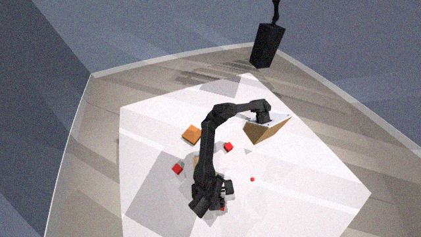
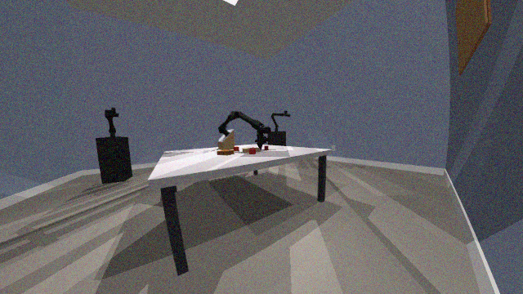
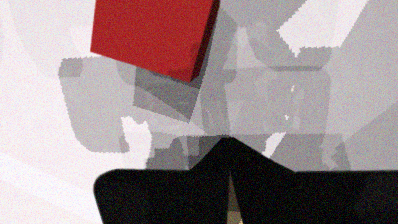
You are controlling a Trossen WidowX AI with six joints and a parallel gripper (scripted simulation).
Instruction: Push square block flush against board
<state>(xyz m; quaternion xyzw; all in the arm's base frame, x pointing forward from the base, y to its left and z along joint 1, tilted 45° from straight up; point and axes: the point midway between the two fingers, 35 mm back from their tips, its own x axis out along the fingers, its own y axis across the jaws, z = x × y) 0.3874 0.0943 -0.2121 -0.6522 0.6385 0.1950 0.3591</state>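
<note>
My gripper tip is now 20 mm short of the tan board, 110 mm to the left of it and 10 mm below it. Also, from my gripper tip: square block: 20 mm ahead, 340 mm to the right, 10 mm above.
</note>
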